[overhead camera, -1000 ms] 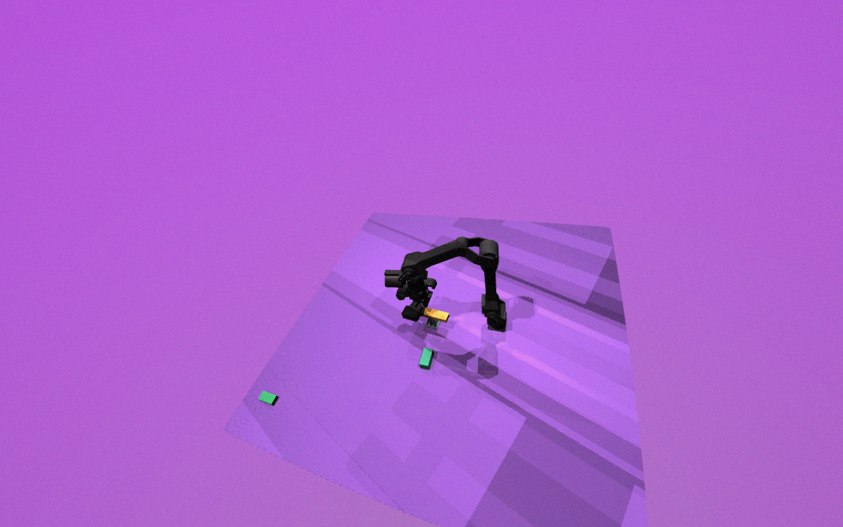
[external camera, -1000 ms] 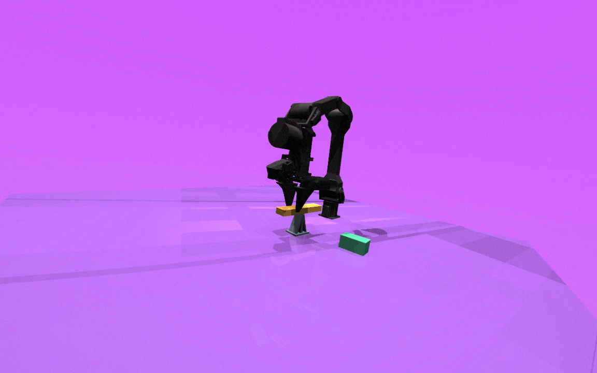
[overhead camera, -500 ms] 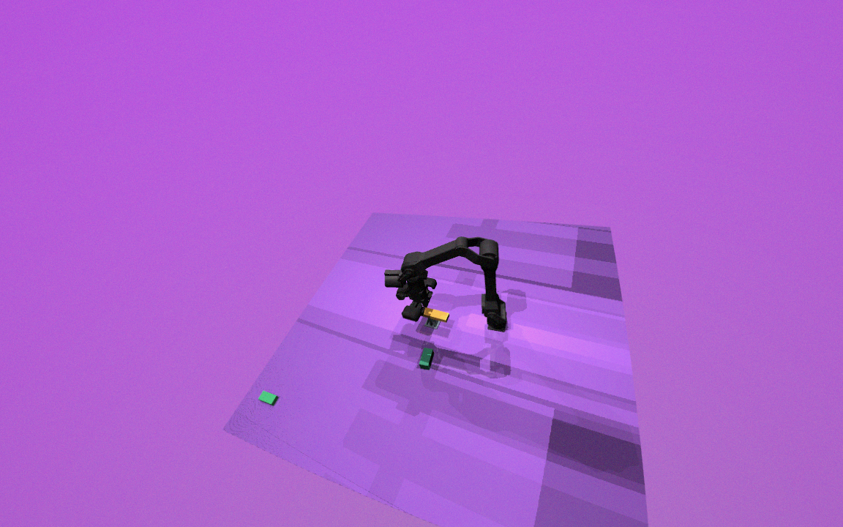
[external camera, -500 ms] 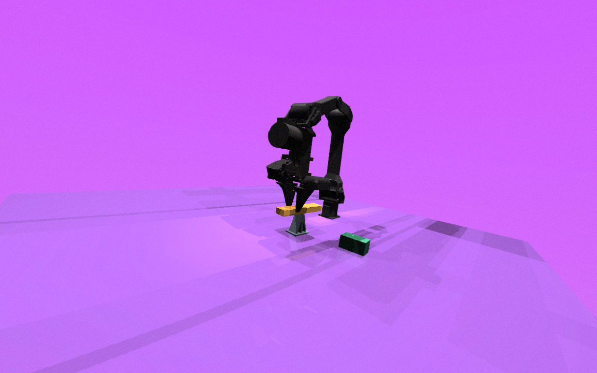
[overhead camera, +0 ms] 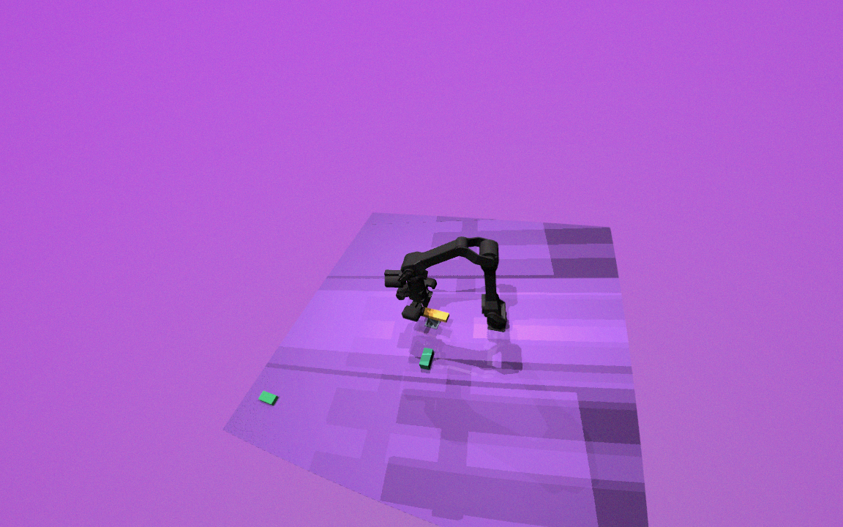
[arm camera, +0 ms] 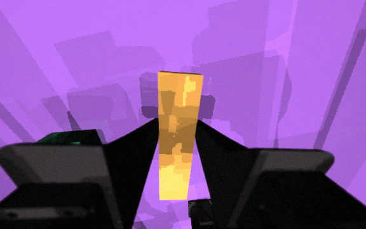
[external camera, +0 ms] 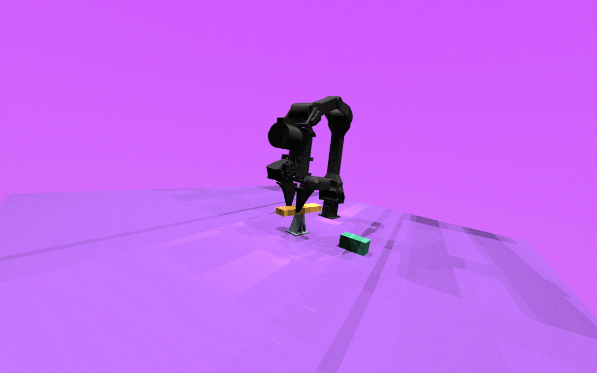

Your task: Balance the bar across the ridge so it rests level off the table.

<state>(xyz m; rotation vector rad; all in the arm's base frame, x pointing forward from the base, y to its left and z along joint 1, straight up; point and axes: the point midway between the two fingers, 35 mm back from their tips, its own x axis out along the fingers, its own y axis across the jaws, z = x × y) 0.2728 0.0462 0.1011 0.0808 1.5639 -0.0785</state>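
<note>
The bar lies 30 mm behind my gripper tip. Also, from my gripper tip: green block 160 mm to the left, 60 mm behind, 50 mm below.
</note>
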